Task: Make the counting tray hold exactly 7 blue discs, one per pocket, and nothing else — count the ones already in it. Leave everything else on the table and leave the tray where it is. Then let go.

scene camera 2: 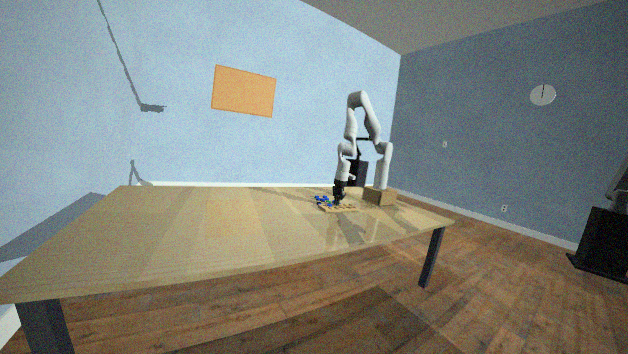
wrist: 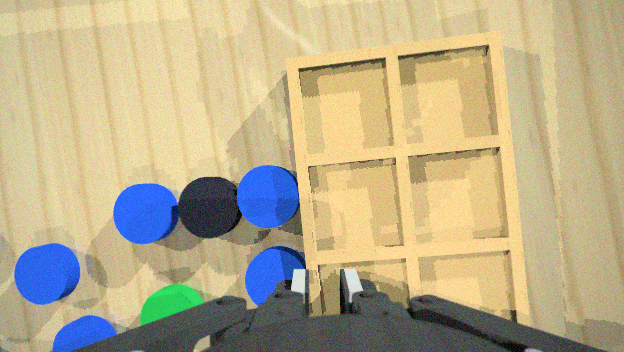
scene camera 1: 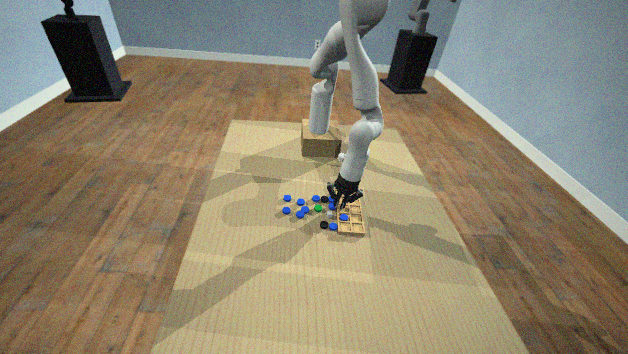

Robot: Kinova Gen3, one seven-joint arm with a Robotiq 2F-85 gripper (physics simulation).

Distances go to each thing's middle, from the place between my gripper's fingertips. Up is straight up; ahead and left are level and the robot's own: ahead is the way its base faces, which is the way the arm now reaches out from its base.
Labels:
I see my gripper 7 cm to the left of the green disc [wrist: 171,299] and 1 cm past it. Also, from my hand: wooden counting tray [scene camera 1: 354,225] 4 cm to the left, 2 cm ahead.

